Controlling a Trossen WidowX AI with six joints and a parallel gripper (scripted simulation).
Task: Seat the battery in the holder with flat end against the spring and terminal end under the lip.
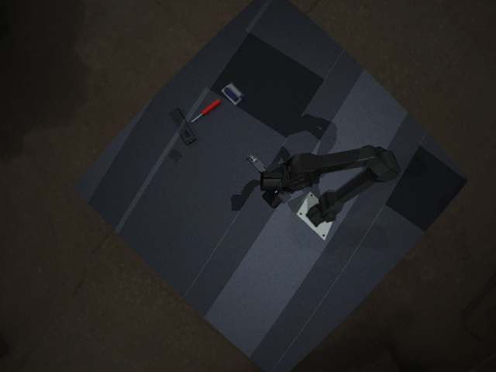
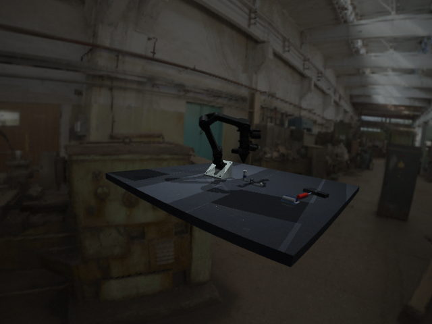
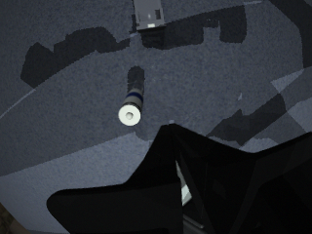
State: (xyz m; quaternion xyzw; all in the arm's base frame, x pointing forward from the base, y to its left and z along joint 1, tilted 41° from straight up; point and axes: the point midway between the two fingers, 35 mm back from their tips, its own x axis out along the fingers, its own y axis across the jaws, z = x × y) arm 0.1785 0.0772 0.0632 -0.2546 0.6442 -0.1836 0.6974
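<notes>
The battery is 9 cm below my gripper tip, 3 cm to the left of it and 1 cm behind it. The rest, counted from my gripper tip: white box 43 cm ahead, 11 cm to the right, 11 cm below; then red-handled screwdriver 44 cm ahead, 11 cm below, 4 cm to the left; then dark square 39 cm ahead, 25 cm to the left, 12 cm below.
</notes>
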